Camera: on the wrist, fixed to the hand. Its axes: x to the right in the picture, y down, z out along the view.
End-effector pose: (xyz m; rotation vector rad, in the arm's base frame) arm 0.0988 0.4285 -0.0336 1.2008 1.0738 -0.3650
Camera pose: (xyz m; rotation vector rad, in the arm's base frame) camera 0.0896 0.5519 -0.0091 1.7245 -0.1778 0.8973
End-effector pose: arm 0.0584 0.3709 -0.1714 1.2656 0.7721 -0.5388
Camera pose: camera 0.0808 0.4943 -0.1586 1.5062 -0.4365 0.8003
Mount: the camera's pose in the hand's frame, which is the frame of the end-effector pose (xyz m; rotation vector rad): 0.0112 0.0536 -0.1136 0.0606 0.0077 1.6640
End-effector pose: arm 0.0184 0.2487 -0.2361 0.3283 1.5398 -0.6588
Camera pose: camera -0.0436 0.3555 -0.2619 1.4049 0.7829 0.6186
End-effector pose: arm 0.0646 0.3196 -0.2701 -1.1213 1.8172 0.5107
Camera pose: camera -0.0382 0.2593 -0.2289 0.7135 2.3928 1.2968
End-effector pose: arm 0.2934 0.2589 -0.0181 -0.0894 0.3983 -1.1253
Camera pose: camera 0.3033 0.2869 -0.1407 0.2734 0.2968 0.5069
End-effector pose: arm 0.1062 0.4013 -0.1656 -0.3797 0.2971 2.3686
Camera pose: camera 0.0830 0.3337 -0.2695 0.0187 -0.5272 -2.1779
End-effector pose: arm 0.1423 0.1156 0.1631 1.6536 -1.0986 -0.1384
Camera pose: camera 0.1839 0.1889 0.2569 0.3596 -2.0983 0.9598
